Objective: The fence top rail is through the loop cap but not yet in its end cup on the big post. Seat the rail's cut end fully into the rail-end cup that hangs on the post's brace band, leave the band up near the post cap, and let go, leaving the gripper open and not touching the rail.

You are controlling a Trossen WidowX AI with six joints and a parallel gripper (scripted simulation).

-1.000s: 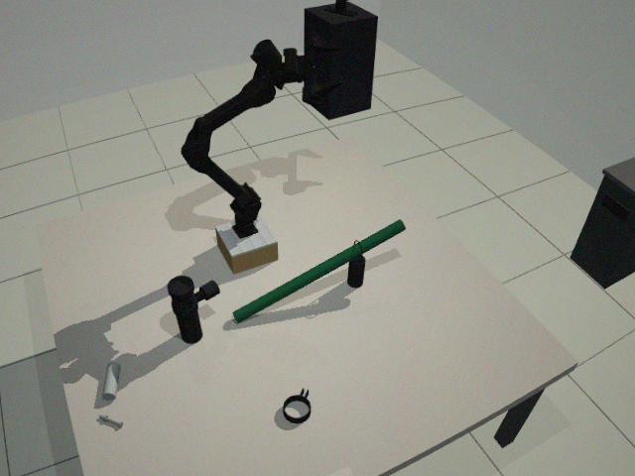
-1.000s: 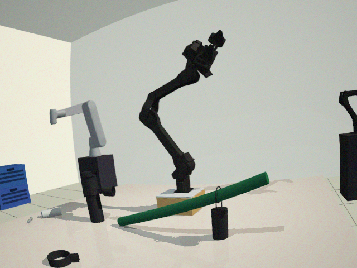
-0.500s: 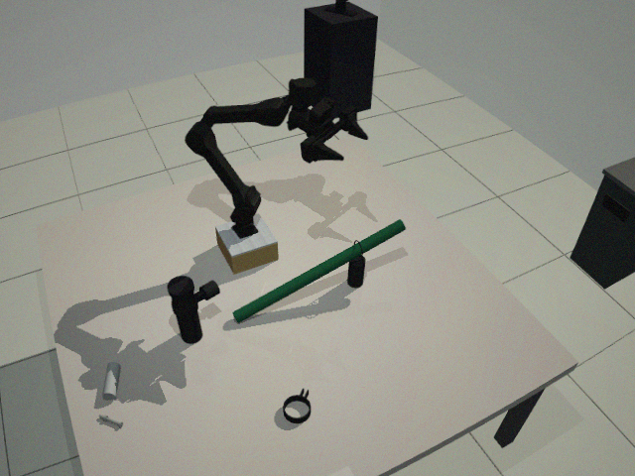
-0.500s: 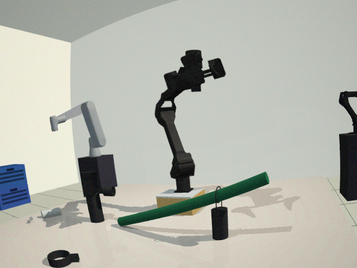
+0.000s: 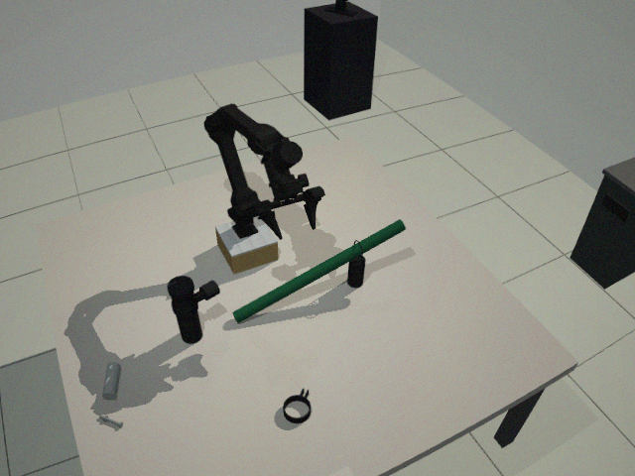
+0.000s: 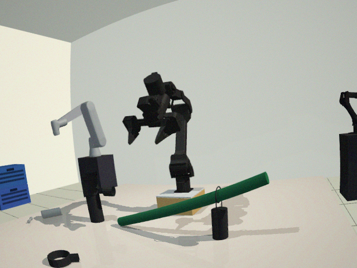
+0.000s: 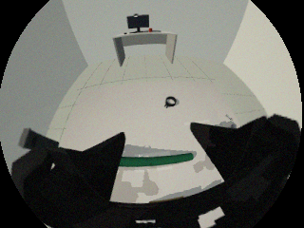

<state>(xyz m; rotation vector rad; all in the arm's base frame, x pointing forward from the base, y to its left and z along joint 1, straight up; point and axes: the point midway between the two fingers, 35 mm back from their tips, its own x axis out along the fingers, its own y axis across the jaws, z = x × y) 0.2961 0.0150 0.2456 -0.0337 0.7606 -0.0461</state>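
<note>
My gripper tip is now 9 cm past the black rail-end cup, 24 cm to the left of it and 17 cm above it. The rest, counted from my gripper tip: short black post 2 cm behind, 21 cm to the left, 20 cm below; grey tube 1 cm behind, 55 cm to the right, 28 cm below; bolt 10 cm ahead, 58 cm to the right, 29 cm below.
</note>
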